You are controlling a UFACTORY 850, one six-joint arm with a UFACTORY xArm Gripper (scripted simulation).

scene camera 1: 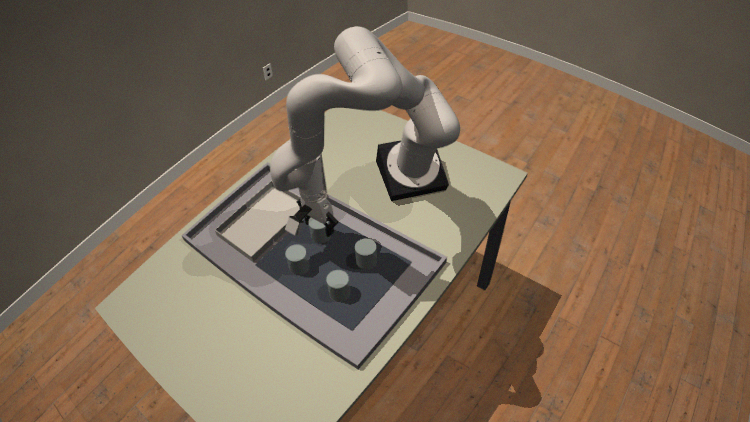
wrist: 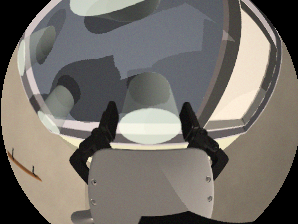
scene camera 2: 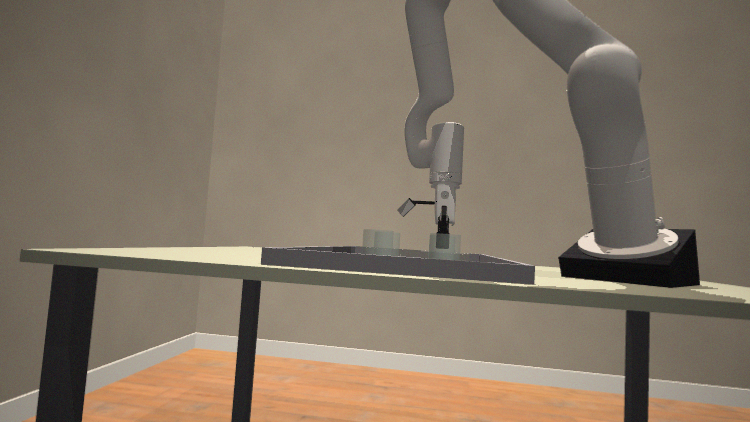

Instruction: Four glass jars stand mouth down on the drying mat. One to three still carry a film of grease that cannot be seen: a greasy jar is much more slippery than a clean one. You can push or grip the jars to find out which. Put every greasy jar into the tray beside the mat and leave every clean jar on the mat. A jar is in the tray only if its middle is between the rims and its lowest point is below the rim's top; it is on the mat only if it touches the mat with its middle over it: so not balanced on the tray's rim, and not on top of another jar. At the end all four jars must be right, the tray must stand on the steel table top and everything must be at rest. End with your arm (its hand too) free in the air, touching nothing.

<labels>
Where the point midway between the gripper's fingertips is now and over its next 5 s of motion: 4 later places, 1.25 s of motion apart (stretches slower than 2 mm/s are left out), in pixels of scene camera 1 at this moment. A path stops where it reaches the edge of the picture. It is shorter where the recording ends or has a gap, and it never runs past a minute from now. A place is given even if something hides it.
The gripper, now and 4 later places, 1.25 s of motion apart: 319, 227; 320, 229; 316, 213; 303, 198; 272, 192
</labels>
